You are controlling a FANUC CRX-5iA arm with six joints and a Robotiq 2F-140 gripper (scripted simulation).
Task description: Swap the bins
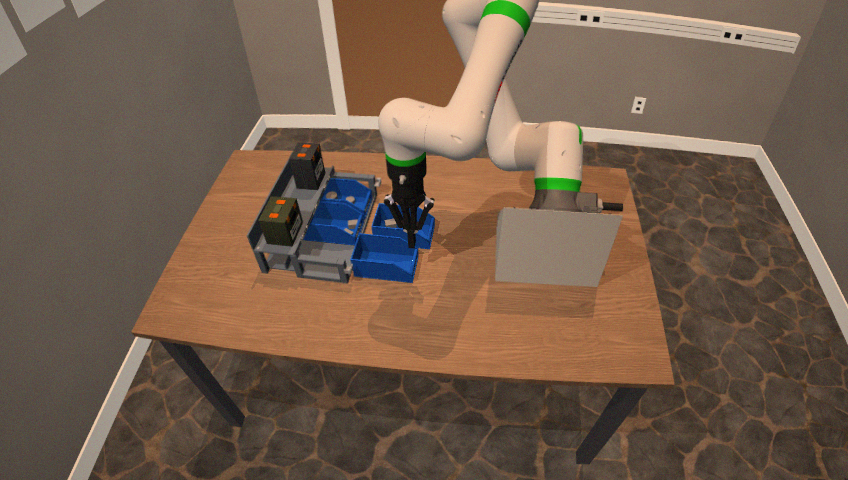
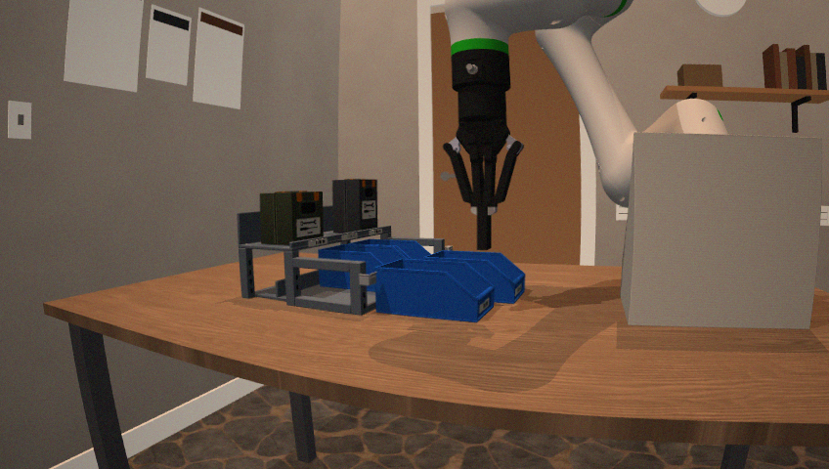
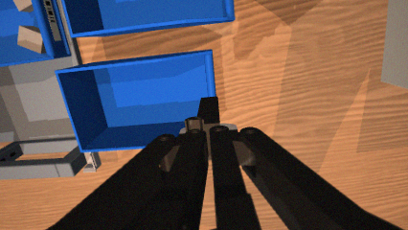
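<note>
The tan part is 20 mm ahead of my hand, 160 mm to the right of it and 130 mm below it. From my hand the other things lie so: black box 360 mm ahead, 240 mm to the right, 20 mm above; then grey shelf 300 mm ahead, 120 mm to the right, 70 mm below.
</note>
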